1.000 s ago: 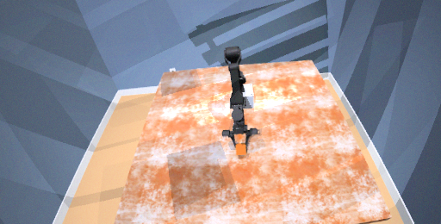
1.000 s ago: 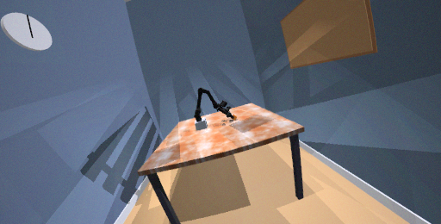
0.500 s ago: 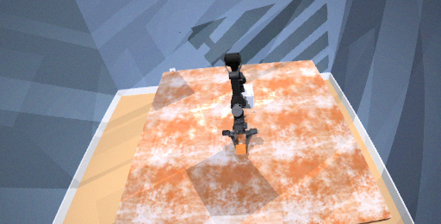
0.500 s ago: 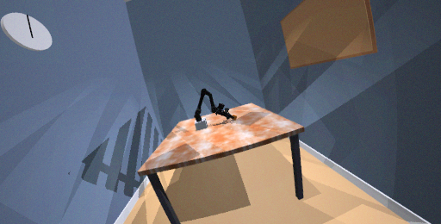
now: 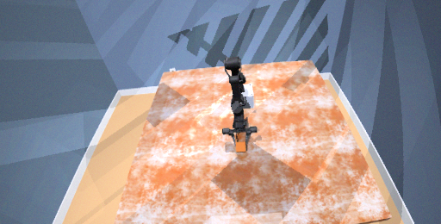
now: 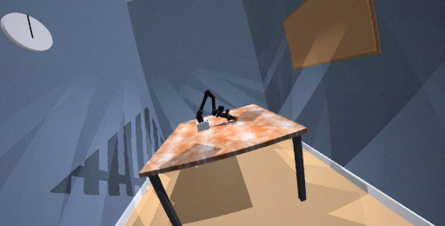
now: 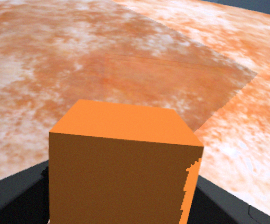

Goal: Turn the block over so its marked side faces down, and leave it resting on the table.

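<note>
Right now the orange block is 10 mm below my gripper tip.
</note>
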